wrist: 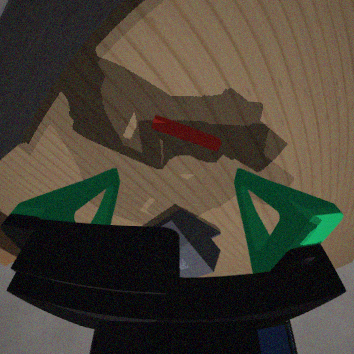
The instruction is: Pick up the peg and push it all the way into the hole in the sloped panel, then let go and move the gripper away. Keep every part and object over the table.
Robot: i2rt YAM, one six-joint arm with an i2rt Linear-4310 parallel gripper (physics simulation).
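Frame: origin at the arm's base, x back, y left, z down, level; metres.
Seen in the pictures: gripper, between the fingertips: (pixel 176 174).
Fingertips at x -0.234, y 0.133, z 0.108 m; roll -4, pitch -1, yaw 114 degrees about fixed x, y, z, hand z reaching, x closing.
Note:
A point is followed by its place in that frame.
The red peg (pixel 186 133) {x -0.235, y 0.143, z 0.172 m} lies on the wooden table in the arm's shadow, ahead of the fingertips and slightly tilted across the view. My gripper (pixel 176 174) {x -0.234, y 0.133, z 0.108 m} is open, with its two green fingers wide apart and nothing between them. The peg is beyond the fingertips and apart from them. The grey sloped panel (pixel 192 252) {x -0.399, y 0.088, z 0.118 m} shows in part at the lower middle, between the fingers and partly behind the black gripper body. Its hole does not show.
The wooden table (pixel 260 55) {x -0.187, y 0.239, z 0.184 m} has a curved edge at the upper left, with a dark area beyond it. Light grey floor shows at the lower corners. A dark blue object (pixel 274 341) shows in part at the bottom, beside the black gripper body.

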